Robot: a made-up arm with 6 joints. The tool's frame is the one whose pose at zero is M. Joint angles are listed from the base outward.
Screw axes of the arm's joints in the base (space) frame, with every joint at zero. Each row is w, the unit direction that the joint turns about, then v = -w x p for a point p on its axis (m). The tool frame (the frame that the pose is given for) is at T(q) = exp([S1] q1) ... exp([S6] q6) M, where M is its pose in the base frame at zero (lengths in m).
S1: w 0 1 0 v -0.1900 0.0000 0.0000
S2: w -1 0 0 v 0.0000 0.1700 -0.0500
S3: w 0 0 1 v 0.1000 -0.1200 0.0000
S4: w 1 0 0 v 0.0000 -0.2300 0.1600
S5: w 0 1 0 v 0.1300 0.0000 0.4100
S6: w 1 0 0 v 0.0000 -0.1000 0.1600
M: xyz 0.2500 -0.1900 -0.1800 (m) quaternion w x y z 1 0 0 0
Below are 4 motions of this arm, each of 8 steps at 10 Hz.
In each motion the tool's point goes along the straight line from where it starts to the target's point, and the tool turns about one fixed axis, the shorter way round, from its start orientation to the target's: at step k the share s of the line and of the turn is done. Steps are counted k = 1, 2, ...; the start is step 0. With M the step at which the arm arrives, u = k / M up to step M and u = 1 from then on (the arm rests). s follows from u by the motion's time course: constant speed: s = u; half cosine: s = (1 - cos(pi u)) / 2; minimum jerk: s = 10 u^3 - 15 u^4 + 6 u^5.
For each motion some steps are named. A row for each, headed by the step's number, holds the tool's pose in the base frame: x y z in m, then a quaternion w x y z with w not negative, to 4 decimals.
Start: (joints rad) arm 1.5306 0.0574 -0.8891 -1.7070 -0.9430 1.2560
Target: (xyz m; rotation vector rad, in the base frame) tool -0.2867 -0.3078 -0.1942 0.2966 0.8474 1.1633
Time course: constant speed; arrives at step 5
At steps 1, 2, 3, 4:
1: -0.4309 -0.2775 0.0875 0.6999 -0.0850 0.6603 0.2588
2: -0.3949 -0.2851 0.0171 0.7243 -0.0298 0.6024 0.3340
3: -0.3588 -0.2926 -0.0533 0.7396 0.0258 0.5370 0.4049
4: -0.3228 -0.3002 -0.1238 0.7455 0.0811 0.4647 0.4708

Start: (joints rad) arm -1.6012 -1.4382 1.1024 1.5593 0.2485 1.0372
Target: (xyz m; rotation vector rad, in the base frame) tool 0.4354 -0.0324 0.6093 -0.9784 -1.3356 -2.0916
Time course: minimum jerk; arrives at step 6
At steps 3, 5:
3: 0.3416 -0.0321 0.6541 0.1132 -0.2398 -0.4916 -0.8294
5: 0.4287 -0.0324 0.6125 0.2264 -0.3486 -0.4876 -0.7678

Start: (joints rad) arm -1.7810 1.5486 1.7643 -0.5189 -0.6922 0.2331
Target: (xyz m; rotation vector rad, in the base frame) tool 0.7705 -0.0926 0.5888 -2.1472 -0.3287 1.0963
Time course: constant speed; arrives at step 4
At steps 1, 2, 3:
1: 0.6970 -0.1238 0.6788 0.5076 -0.7781 -0.1429 0.3412
2: 0.7215 -0.1134 0.6488 0.4557 -0.7978 -0.1380 0.3698
3: 0.7460 -0.1030 0.6188 0.4021 -0.8143 -0.1326 0.3970

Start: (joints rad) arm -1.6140 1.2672 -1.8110 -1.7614 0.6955 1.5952
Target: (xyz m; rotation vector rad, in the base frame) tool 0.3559 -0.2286 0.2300 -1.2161 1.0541 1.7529
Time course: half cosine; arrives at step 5
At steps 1, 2, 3, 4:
1: 0.4108 -0.2195 0.2166 0.2528 -0.4049 0.5053 0.7189
2: 0.3956 -0.2220 0.2203 0.2866 -0.4253 0.4807 0.7113
3: 0.3769 -0.2251 0.2249 0.3274 -0.4494 0.4487 0.6996
4: 0.3617 -0.2276 0.2286 0.3597 -0.4677 0.4218 0.6885

